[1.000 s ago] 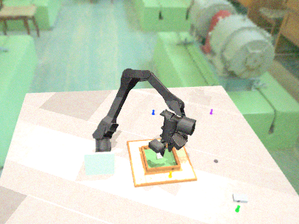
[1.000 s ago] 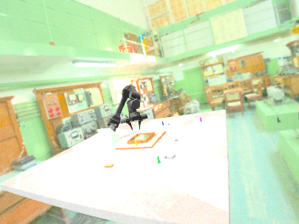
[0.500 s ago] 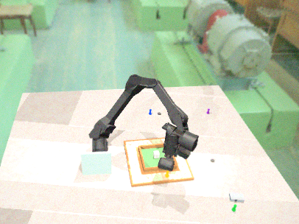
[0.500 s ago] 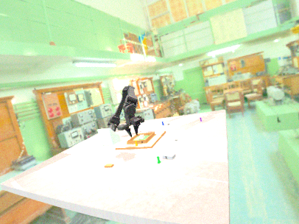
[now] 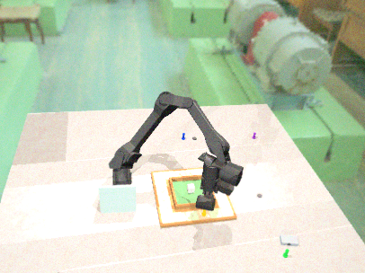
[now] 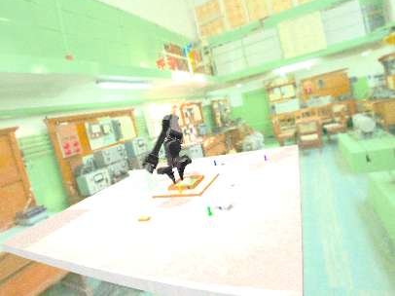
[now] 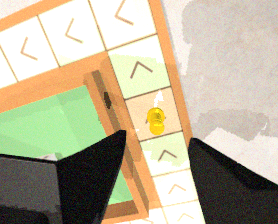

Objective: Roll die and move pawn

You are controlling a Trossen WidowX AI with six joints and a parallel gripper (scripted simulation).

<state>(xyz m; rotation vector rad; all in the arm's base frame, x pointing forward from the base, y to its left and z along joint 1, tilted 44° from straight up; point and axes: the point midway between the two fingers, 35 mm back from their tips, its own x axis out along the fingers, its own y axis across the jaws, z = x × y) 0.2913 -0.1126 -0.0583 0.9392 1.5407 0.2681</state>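
My gripper tip is now 40 mm above the yellow pawn. The rest, counted from my gripper tip: white die: 130 mm to the left, 40 mm below, 20 mm behind; then grey tile: 270 mm ahead, 160 mm to the right, 60 mm below; then green pawn: 230 mm ahead, 210 mm to the right, 50 mm below.
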